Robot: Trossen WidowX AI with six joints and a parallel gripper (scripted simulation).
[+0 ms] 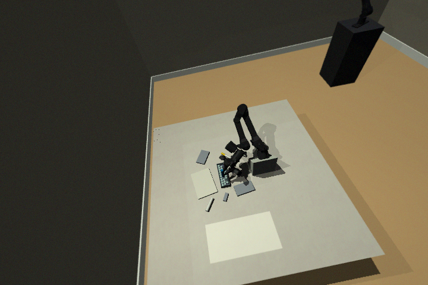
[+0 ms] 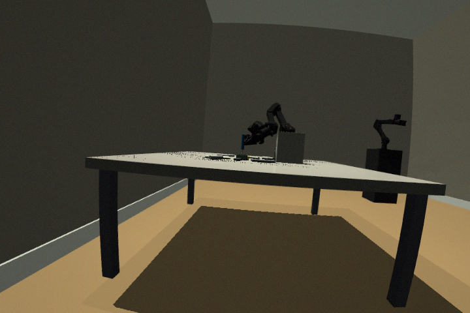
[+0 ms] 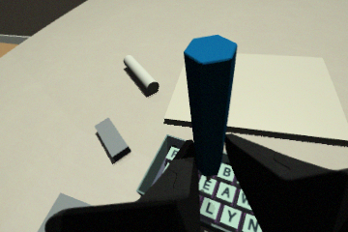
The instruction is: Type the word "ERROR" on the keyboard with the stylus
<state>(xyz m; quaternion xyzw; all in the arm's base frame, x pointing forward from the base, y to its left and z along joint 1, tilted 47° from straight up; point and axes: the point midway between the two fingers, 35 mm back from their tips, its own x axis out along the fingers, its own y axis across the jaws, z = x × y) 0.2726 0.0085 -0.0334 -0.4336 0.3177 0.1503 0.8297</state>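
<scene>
The blue stylus lies 2 cm below my gripper tip. Also, from my gripper tip: grey block 13 cm behind, 9 cm to the left, 8 cm below; notepad 15 cm ahead, 9 cm below, 1 cm to the right.
</scene>
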